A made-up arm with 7 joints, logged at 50 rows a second.
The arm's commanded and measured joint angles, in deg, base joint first. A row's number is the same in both.
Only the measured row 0 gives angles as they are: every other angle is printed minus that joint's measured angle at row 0.
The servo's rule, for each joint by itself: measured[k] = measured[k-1] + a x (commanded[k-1-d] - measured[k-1]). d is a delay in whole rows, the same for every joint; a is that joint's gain. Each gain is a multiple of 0.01, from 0.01 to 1. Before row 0 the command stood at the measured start. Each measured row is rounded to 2 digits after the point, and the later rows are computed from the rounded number. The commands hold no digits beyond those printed.
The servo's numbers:
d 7
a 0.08 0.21 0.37 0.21 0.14 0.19 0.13
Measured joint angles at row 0: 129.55, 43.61, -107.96, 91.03, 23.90, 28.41, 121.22
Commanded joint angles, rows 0 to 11: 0.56, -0.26, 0.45, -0.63, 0.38, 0.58, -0.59; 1.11, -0.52, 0.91, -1.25, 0.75, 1.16, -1.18; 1.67, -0.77, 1.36, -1.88, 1.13, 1.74, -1.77; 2.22, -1.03, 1.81, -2.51, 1.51, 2.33, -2.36; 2.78, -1.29, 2.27, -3.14, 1.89, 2.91, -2.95; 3.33, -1.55, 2.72, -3.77, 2.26, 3.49, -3.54; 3.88, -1.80, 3.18, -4.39, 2.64, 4.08, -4.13; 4.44, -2.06, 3.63, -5.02, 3.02, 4.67, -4.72; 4.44, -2.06, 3.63, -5.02, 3.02, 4.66, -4.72; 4.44, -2.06, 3.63, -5.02, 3.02, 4.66, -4.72; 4.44, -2.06, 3.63, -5.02, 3.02, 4.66, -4.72; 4.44, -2.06, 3.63, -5.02, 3.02, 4.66, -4.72
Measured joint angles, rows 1 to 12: 0.00, 0.00, 0.00, 0.00, 0.00, 0.00, 0.00; 0.00, 0.00, 0.00, 0.00, 0.00, 0.00, 0.00; 0.00, 0.00, 0.00, 0.00, 0.00, 0.00, 0.00; 0.00, 0.00, 0.00, 0.00, 0.00, 0.00, 0.00; 0.00, 0.00, 0.00, 0.00, 0.00, 0.00, 0.00; 0.00, 0.00, 0.00, 0.00, 0.00, 0.00, 0.00; 0.00, 0.00, 0.00, 0.00, 0.00, 0.00, 0.00; 0.04, -0.05, 0.17, -0.13, 0.05, 0.11, -0.08; 0.13, -0.15, 0.44, -0.37, 0.15, 0.31, -0.22; 0.25, -0.28, 0.78, -0.69, 0.29, 0.58, -0.42; 0.41, -0.44, 1.16, -1.07, 0.46, 0.91, -0.67; 0.60, -0.62, 1.57, -1.50, 0.66, 1.29, -0.97
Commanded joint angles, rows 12 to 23: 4.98, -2.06, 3.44, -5.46, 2.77, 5.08, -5.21; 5.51, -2.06, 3.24, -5.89, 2.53, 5.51, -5.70; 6.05, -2.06, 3.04, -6.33, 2.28, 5.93, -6.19; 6.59, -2.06, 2.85, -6.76, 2.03, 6.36, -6.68; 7.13, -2.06, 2.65, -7.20, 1.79, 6.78, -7.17; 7.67, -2.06, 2.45, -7.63, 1.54, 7.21, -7.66; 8.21, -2.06, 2.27, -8.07, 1.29, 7.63, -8.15; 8.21, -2.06, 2.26, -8.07, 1.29, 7.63, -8.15; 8.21, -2.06, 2.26, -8.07, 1.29, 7.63, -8.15; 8.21, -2.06, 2.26, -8.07, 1.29, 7.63, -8.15; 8.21, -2.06, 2.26, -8.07, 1.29, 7.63, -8.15; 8.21, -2.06, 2.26, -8.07, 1.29, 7.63, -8.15
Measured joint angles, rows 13 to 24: 0.82, -0.82, 2.00, -1.98, 0.88, 1.71, -1.30; 1.06, -1.03, 2.44, -2.49, 1.13, 2.16, -1.67; 1.33, -1.25, 2.88, -3.02, 1.39, 2.64, -2.07; 1.58, -1.42, 3.16, -3.44, 1.62, 3.02, -2.41; 1.81, -1.55, 3.33, -3.77, 1.82, 3.33, -2.71; 2.02, -1.66, 3.44, -4.03, 1.99, 3.58, -2.97; 2.21, -1.74, 3.51, -4.24, 2.13, 3.79, -3.20; 2.43, -1.81, 3.48, -4.50, 2.22, 4.04, -3.46; 2.68, -1.86, 3.39, -4.79, 2.26, 4.32, -3.75; 2.95, -1.90, 3.26, -5.11, 2.26, 4.63, -4.07; 3.24, -1.93, 3.11, -5.46, 2.23, 4.96, -4.41; 3.55, -1.96, 2.94, -5.83, 2.17, 5.31, -4.77
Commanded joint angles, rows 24 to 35: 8.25, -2.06, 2.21, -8.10, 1.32, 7.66, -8.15; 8.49, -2.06, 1.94, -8.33, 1.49, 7.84, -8.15; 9.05, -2.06, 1.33, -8.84, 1.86, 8.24, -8.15; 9.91, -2.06, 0.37, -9.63, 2.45, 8.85, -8.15; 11.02, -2.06, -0.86, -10.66, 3.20, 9.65, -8.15; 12.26, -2.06, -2.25, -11.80, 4.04, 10.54, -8.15; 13.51, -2.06, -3.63, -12.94, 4.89, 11.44, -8.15; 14.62, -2.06, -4.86, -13.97, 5.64, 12.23, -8.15; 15.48, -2.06, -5.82, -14.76, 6.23, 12.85, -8.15; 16.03, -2.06, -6.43, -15.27, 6.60, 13.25, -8.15; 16.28, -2.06, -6.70, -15.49, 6.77, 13.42, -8.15; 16.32, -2.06, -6.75, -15.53, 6.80, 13.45, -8.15
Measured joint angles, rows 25 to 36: 3.88, -1.98, 2.76, -6.21, 2.08, 5.67, -5.15; 4.23, -2.00, 2.58, -6.60, 1.97, 6.04, -5.54; 4.55, -2.01, 2.46, -6.91, 1.87, 6.34, -5.88; 4.84, -2.02, 2.39, -7.15, 1.79, 6.59, -6.18; 5.11, -2.03, 2.34, -7.34, 1.72, 6.79, -6.44; 5.36, -2.04, 2.31, -7.49, 1.66, 6.95, -6.66; 5.59, -2.04, 2.29, -7.61, 1.61, 7.08, -6.85; 5.80, -2.04, 2.26, -7.71, 1.57, 7.19, -7.02; 6.02, -2.04, 2.14, -7.84, 1.56, 7.31, -7.17; 6.26, -2.04, 1.84, -8.05, 1.60, 7.49, -7.30; 6.55, -2.04, 1.30, -8.38, 1.72, 7.75, -7.41; 6.91, -2.04, 0.50, -8.86, 1.93, 8.11, -7.51
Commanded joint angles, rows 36 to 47: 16.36, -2.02, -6.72, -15.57, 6.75, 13.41, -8.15; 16.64, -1.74, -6.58, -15.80, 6.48, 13.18, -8.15; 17.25, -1.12, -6.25, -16.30, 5.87, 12.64, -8.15; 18.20, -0.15, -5.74, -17.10, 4.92, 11.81, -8.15; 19.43, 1.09, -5.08, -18.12, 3.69, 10.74, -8.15; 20.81, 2.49, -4.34, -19.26, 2.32, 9.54, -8.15; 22.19, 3.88, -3.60, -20.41, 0.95, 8.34, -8.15; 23.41, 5.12, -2.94, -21.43, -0.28, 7.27, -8.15; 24.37, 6.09, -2.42, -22.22, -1.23, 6.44, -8.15; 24.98, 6.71, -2.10, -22.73, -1.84, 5.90, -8.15; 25.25, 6.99, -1.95, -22.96, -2.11, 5.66, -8.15; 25.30, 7.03, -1.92, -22.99, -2.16, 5.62, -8.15
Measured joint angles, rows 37 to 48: 7.34, -2.04, -0.52, -9.48, 2.23, 8.57, -7.59; 7.83, -2.04, -1.67, -10.21, 2.60, 9.12, -7.66; 8.37, -2.04, -2.85, -11.00, 3.03, 9.71, -7.72; 8.94, -2.04, -3.95, -11.79, 3.48, 10.31, -7.78; 9.51, -2.04, -4.87, -12.52, 3.92, 10.87, -7.83; 10.05, -2.04, -5.55, -13.14, 4.32, 11.35, -7.87; 10.55, -2.04, -5.99, -13.64, 4.67, 11.75, -7.91; 11.01, -2.04, -6.26, -14.05, 4.96, 12.07, -7.94; 11.46, -1.98, -6.38, -14.42, 5.17, 12.28, -7.97; 11.92, -1.80, -6.33, -14.81, 5.27, 12.35, -7.99; 12.42, -1.45, -6.11, -15.29, 5.22, 12.25, -8.01; 12.98, -0.92, -5.73, -15.88, 5.01, 11.96, -8.03
